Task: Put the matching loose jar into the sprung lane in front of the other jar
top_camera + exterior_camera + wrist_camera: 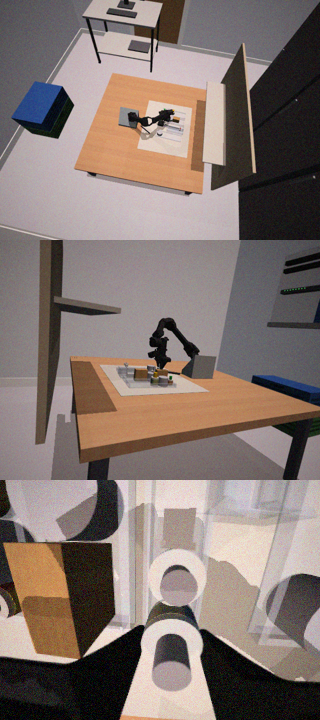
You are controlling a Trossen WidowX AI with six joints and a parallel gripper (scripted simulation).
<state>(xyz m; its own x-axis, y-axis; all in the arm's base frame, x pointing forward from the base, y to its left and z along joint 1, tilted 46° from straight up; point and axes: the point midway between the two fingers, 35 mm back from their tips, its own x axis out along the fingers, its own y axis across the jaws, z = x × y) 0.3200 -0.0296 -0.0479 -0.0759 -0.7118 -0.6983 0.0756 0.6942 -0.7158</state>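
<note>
The white mat is 7 cm ahead of my gripper tip, 6 cm below it and 3 cm to the right of it. Also, from my gripper tip: shelf (51 cm ahead, 31 cm above, 4 cm to the right); thin dark rod (17 cm behind, 10 cm to the right, 5 cm below); red mark (22 cm ahead, 6 cm to the right, 2 cm above).
</note>
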